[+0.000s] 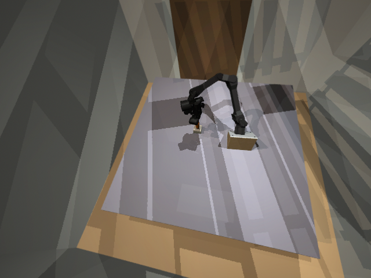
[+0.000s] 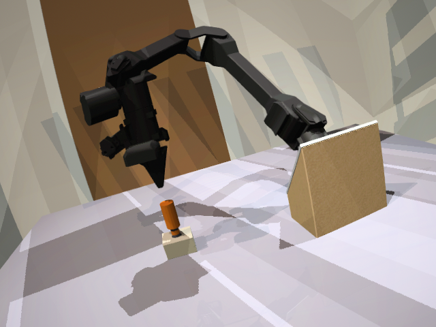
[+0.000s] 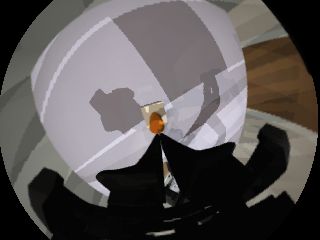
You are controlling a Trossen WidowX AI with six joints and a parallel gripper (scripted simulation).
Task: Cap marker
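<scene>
Right now my gripper tip is 60 mm above the orange cap. Also, from my gripper tip: pale holder block (120 mm below).
</scene>
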